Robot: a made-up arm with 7 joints.
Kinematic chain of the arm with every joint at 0, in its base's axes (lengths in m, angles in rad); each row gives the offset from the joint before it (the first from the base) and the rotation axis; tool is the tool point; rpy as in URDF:
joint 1: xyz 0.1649 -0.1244 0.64 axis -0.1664 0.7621 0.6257
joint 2: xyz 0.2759 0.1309 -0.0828 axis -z
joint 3: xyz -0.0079 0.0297 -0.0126 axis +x
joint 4: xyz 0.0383 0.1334 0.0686 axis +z
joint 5: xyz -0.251 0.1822 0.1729 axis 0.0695 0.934 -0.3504
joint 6: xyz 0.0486 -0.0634 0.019 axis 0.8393 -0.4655 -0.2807
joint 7: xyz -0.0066 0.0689 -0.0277 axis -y
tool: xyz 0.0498 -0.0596 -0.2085 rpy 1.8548 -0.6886 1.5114
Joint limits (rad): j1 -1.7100..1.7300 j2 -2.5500..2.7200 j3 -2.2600..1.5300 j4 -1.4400..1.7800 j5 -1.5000..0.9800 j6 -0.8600..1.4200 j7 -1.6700..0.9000
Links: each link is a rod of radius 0.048 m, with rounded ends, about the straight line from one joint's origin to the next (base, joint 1, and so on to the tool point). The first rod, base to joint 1, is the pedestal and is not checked.
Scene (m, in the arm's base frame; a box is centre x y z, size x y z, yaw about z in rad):
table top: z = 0
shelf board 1: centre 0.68 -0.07 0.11 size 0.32 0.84 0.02 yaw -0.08
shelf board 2: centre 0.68 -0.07 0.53 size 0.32 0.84 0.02 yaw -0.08
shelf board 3: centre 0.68 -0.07 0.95 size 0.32 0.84 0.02 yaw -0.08
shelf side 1: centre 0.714 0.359 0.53 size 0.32 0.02 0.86 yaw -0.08
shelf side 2: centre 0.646 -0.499 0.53 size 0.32 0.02 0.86 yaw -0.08
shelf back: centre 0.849 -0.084 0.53 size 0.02 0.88 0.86 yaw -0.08
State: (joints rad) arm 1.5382 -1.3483 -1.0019 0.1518 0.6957 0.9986 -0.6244
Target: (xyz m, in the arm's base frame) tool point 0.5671 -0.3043 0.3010
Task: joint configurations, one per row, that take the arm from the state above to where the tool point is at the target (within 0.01 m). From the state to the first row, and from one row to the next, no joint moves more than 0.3 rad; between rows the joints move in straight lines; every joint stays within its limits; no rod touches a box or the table.
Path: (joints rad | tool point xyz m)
1: 1.3863 -1.6001 -0.9329 0.2364 0.7668 0.8786 -0.7255 | 0.0779 -0.4486 0.4583
2: 1.2344 -1.8519 -0.8640 0.3210 0.8378 0.7585 -0.8266 | 0.2368 -0.4355 0.3772
3: 1.0825 -2.1037 -0.7950 0.4057 0.9089 0.6385 -0.9277 | 0.4040 -0.3862 0.3186
4: 0.9306 -2.3555 -0.7260 0.4903 0.9800 0.5185 -1.0288 | 0.5671 -0.3043 0.3010

